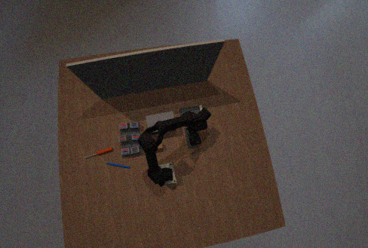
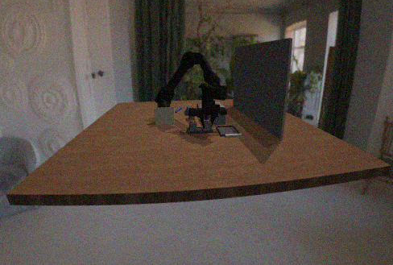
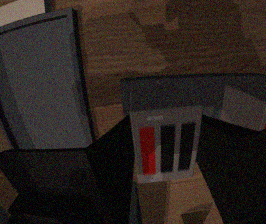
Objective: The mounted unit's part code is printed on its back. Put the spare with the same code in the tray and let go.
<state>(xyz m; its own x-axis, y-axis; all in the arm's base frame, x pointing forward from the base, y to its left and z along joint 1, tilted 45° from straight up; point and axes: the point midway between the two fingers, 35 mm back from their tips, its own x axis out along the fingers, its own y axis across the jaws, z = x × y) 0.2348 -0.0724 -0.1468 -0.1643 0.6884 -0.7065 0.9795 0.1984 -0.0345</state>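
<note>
My gripper tip is 100 mm short of the dark flat tray, 10 mm to the left of it and 10 mm above it. Round my gripper tip: mounted unit: 190 mm to the left, 50 mm ahead, 30 mm above; small tan block: 210 mm to the left, 80 mm behind, 10 mm above; grey spare module: 20 mm above.
</note>
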